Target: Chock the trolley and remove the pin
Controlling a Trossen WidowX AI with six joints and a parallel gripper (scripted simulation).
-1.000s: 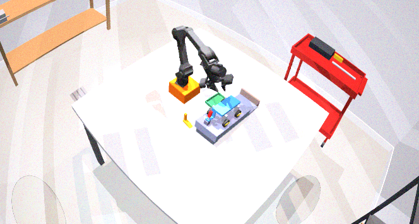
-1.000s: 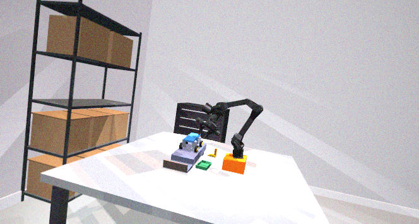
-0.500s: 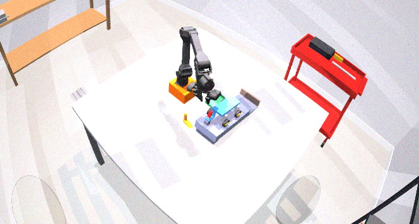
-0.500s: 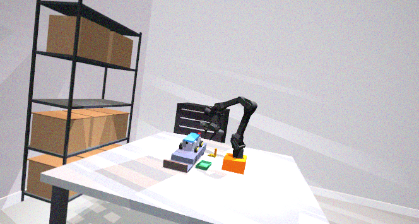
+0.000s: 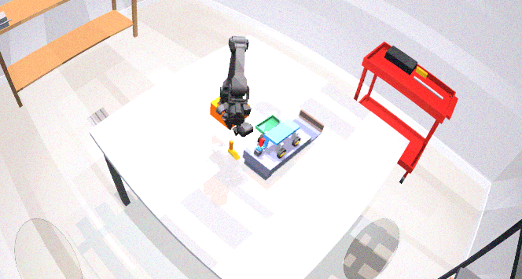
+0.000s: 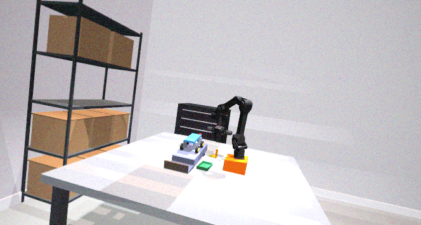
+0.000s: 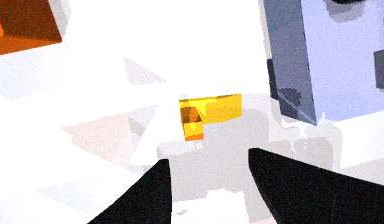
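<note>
The yellow chock is 100 mm below my gripper tip, 20 mm ahead of it and 10 mm to the right of it. The rest, counted from my gripper tip: red-headed stop pin 140 mm ahead, 10 mm above; green tray 230 mm to the left, 130 mm below, 70 mm ahead; trolley 180 mm ahead, 100 mm to the left, 10 mm below.
</note>
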